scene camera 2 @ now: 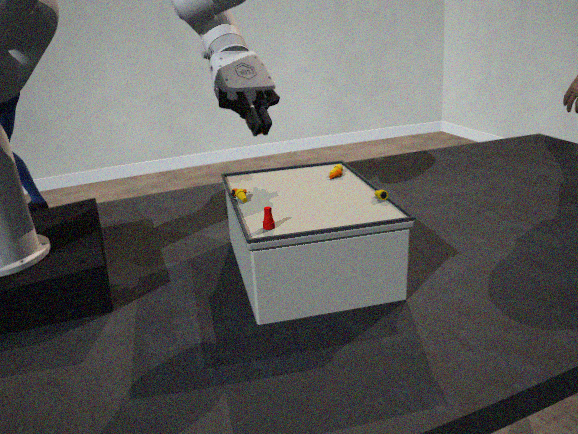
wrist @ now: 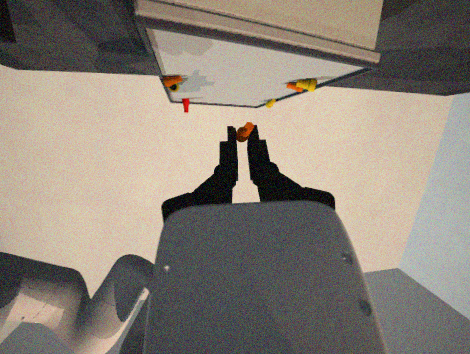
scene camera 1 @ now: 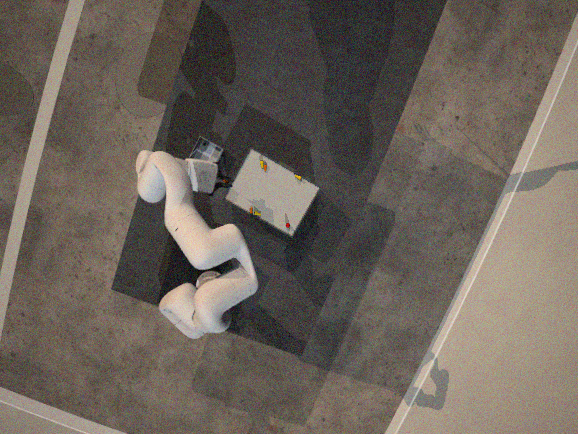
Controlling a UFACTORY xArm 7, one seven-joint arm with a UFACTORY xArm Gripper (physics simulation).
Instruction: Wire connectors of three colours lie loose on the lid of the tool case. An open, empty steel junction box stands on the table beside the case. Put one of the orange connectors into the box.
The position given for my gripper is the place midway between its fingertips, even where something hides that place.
Observation:
In view: my gripper (scene camera 2: 263, 130) and a tool case (scene camera 2: 336, 246).
My gripper is seen too in the wrist view (wrist: 241, 137) and in scene camera 1 (scene camera 1: 231, 183). The tool case is seen too in the wrist view (wrist: 224, 60) and in scene camera 1 (scene camera 1: 276, 193).

